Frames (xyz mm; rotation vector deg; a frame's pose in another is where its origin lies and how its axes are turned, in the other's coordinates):
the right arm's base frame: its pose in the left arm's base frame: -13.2 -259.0 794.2 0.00 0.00 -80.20
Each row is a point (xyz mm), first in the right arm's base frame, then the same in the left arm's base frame.
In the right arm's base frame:
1: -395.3 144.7 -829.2
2: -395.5 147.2 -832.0
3: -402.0 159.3 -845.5
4: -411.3 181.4 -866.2
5: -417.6 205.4 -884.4
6: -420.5 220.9 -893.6
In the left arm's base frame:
1: 62.1 155.2 -35.0
2: 64.5 155.8 -37.8
3: 75.4 164.2 -51.3
4: 95.5 177.2 -72.0
5: 118.1 187.5 -90.2
6: 132.9 193.0 -99.4

